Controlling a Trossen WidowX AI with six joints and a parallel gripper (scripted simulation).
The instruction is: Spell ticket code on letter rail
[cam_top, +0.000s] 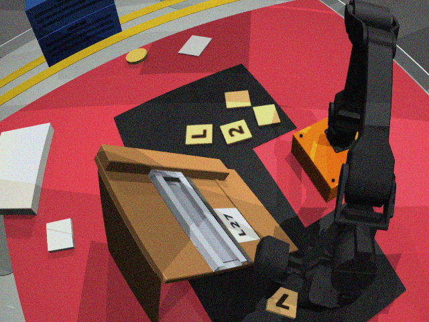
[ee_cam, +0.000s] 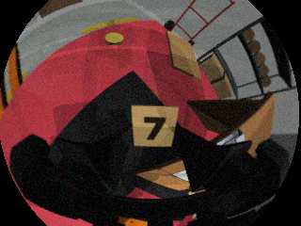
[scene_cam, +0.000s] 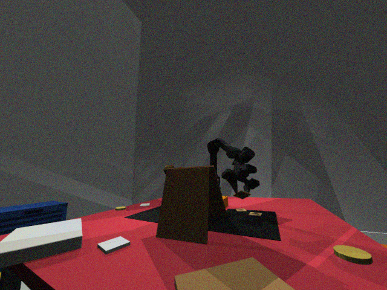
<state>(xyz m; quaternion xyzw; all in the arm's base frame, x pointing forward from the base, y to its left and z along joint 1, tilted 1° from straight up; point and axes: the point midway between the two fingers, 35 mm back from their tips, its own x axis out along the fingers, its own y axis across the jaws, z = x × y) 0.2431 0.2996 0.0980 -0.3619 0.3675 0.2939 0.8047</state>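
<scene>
Now: the white ticket 30 mm ahead of my gripper tip, 180 mm to the right of it and 20 mm below it. Round my gripper tip: small white block 420 mm ahead, 300 mm to the right, 120 mm below; 7 tile right at my gripper tip; black mat 60 mm behind, 270 mm to the right, 130 mm below.
</scene>
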